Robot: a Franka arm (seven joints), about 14 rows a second.
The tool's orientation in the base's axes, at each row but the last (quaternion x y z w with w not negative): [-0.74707, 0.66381, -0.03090, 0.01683]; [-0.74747, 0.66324, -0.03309, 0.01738]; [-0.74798, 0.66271, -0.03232, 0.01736]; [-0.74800, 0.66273, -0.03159, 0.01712]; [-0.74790, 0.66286, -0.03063, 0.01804]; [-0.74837, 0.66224, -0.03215, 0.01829]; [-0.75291, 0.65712, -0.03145, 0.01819]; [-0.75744, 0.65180, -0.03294, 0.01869]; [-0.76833, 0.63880, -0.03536, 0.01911]
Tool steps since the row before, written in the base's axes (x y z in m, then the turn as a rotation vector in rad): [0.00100, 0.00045, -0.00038, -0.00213, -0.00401, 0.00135]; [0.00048, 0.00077, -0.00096, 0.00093, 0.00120, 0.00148]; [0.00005, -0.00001, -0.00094, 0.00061, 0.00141, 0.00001]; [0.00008, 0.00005, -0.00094, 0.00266, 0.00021, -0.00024]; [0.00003, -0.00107, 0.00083, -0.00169, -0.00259, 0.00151]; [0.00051, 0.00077, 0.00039, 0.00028, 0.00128, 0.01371]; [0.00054, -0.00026, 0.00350, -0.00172, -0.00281, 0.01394]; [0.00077, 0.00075, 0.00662, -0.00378, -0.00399, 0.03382]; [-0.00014, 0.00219, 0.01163, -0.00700, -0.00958, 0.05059]
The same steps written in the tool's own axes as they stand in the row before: [-0.00034, -0.00102, 0.00044, 0.00376, 0.00249, -0.00143]; [-0.00073, -0.00050, 0.00098, -0.00104, -0.00117, -0.00143]; [-0.00001, 0.00002, 0.00094, -0.00133, -0.00078, 0.00001]; [-0.00006, -0.00002, 0.00094, 0.00010, -0.00264, 0.00042]; [0.00108, 0.00004, -0.00081, 0.00240, 0.00188, -0.00159]; [-0.00069, -0.00063, -0.00036, -0.00091, -0.00139, -0.01367]; [0.00041, -0.00074, -0.00345, 0.00288, 0.00112, -0.01399]; [-0.00046, -0.00134, -0.00655, 0.00425, 0.00191, -0.03395]; [-0.00183, -0.00113, -0.01164, 0.00966, 0.00485, -0.05083]
